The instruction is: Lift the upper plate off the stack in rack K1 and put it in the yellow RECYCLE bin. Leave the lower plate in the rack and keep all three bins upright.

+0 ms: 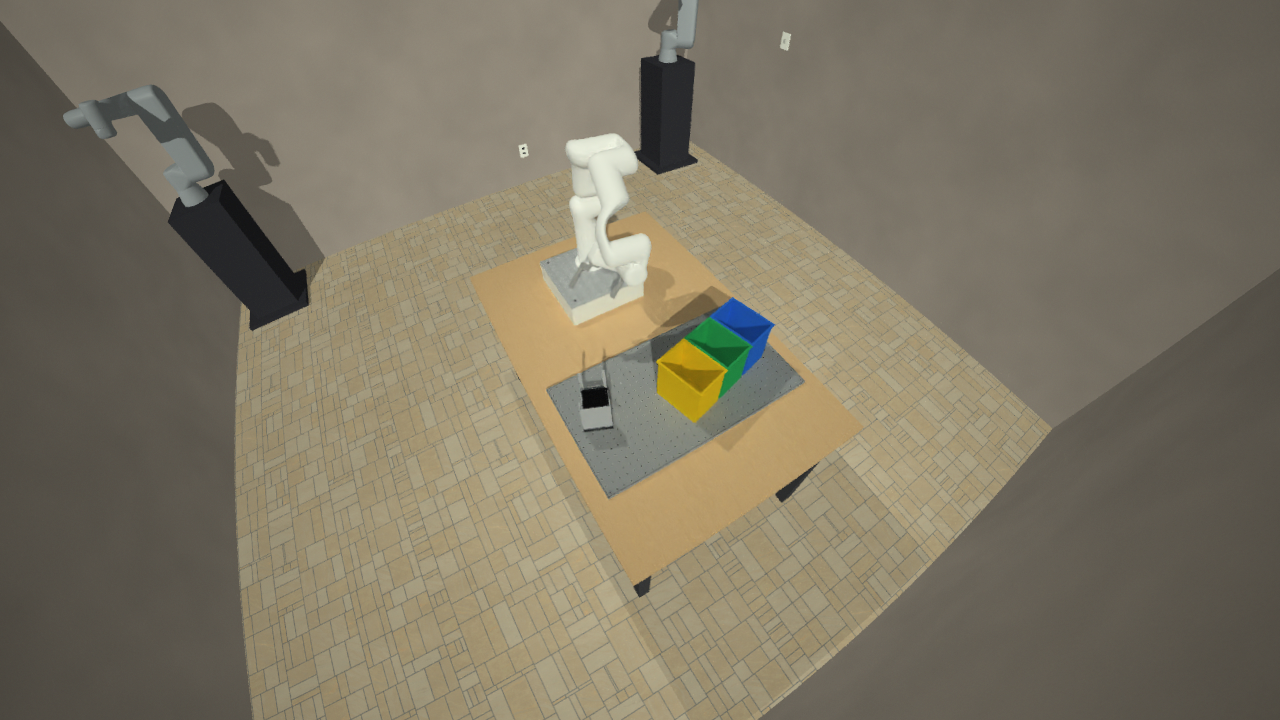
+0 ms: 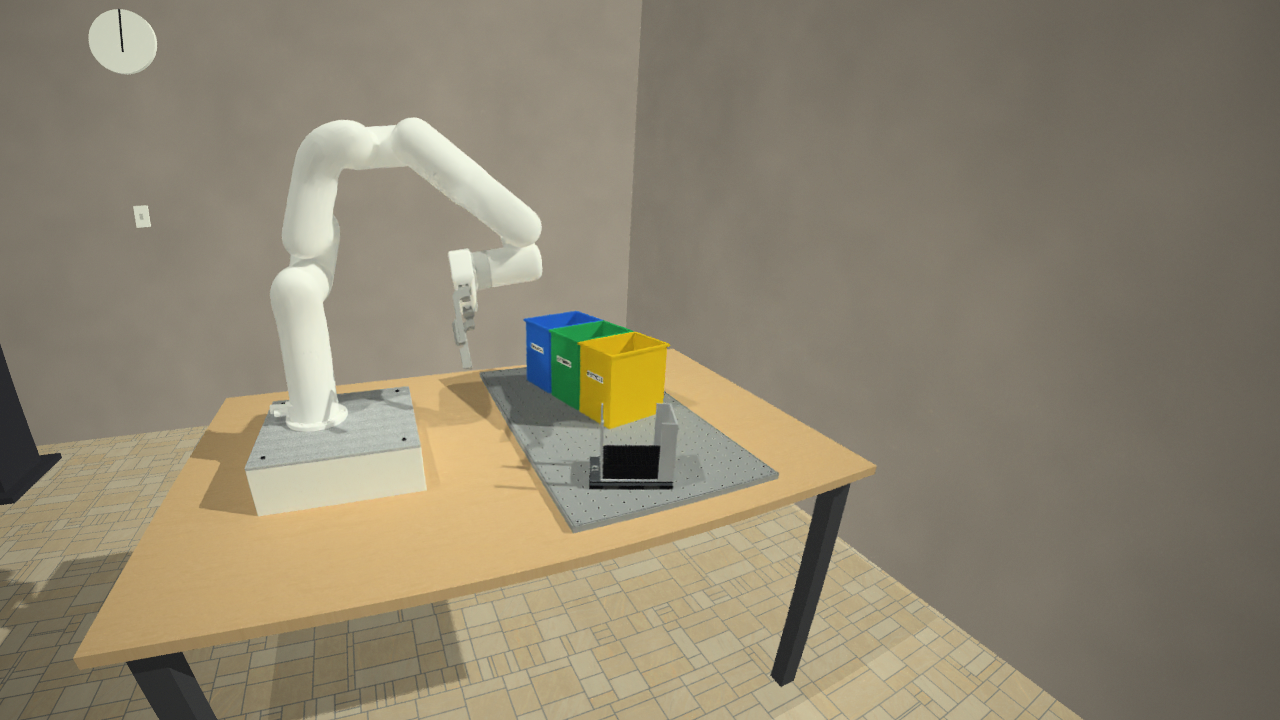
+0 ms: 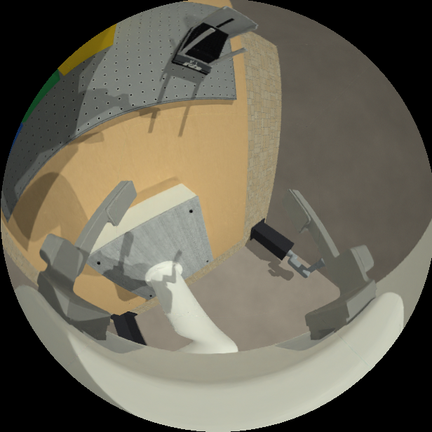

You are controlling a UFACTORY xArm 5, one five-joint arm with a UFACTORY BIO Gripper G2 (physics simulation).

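Frame: origin at the arm's base, x left, y up, z ahead, level; centimetres.
Seen in the pictures: hand, tool point: (image 1: 594, 287) (image 2: 462, 346); arm's base, link origin: (image 2: 317, 418).
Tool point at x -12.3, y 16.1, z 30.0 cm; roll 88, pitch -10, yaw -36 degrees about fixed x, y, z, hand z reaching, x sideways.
Note:
Pixels of each thing's top centre, then the offset from my tool point to it. Level surfaces: height alone.
- Rack K1, top centre: (image 2: 632, 412) (image 1: 592, 386) dx -16.6, dy -10.8, dz +28.0 cm
- black block, top centre: (image 2: 635, 455) (image 1: 595, 404) dx -17.0, dy -19.9, dz +28.9 cm
- yellow bin, top centre: (image 2: 624, 343) (image 1: 691, 365) dx +11.9, dy -6.6, dz +39.8 cm
- green bin, top centre: (image 2: 591, 330) (image 1: 718, 342) dx +24.6, dy -6.6, dz +36.7 cm
- blue bin, top centre: (image 2: 563, 319) (image 1: 742, 320) dx +37.3, dy -6.6, dz +33.6 cm
- grey pegboard, surface height: dy -24.6 cm
- wooden table, surface height: dy -25.9 cm
My gripper (image 1: 594, 287) (image 2: 464, 360) (image 3: 211, 189) is open and empty, above the table between the arm's base and the pegboard, well apart from the rack. Rack K1 (image 1: 596, 418) (image 2: 667, 447) (image 3: 240, 20), with a grey upright panel and thin posts, stands at one end of the pegboard. A black block (image 1: 594, 396) (image 2: 630, 462) (image 3: 207, 44), seemingly the plate stack, sits in it; the two plates cannot be told apart. The yellow bin (image 1: 689, 390) (image 2: 621, 386) (image 3: 91, 50) stands upright; its inner floor is hidden.
The green bin (image 1: 733, 365) (image 2: 565, 379) (image 3: 42, 97) and blue bin (image 1: 759, 347) (image 2: 537, 364) stand upright in a row beside the yellow bin on the grey pegboard (image 1: 626, 456) (image 2: 716, 461) (image 3: 145, 70). The arm's base box (image 1: 608, 308) (image 2: 340, 479) stands across the wooden table (image 1: 537, 331) (image 2: 483, 537).

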